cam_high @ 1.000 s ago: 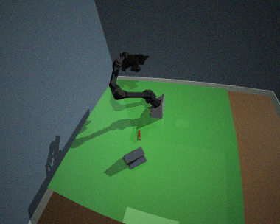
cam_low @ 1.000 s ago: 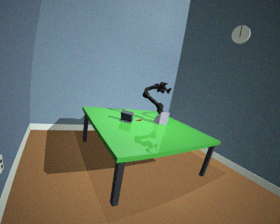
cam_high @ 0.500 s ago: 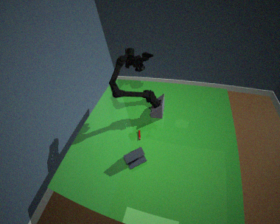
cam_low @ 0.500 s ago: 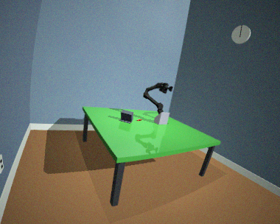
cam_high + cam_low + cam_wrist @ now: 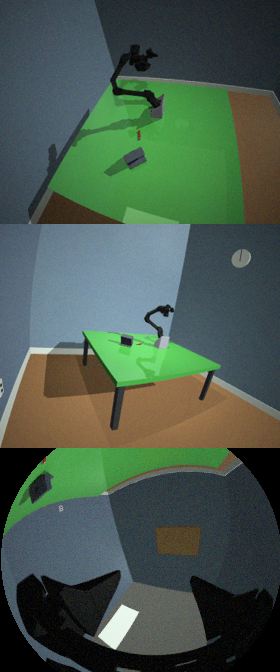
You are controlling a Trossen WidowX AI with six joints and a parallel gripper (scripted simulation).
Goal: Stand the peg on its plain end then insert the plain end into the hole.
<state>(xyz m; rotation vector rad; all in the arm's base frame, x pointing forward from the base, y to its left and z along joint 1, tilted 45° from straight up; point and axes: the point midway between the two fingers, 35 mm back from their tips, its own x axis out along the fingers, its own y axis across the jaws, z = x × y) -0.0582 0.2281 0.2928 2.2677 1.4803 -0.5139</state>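
The red peg is 49 cm below my gripper tip, 30 cm ahead of it and 8 cm to the right of it. Round my gripper tip: sloped grey panel: 47 cm ahead, 43 cm below, 7 cm to the right.
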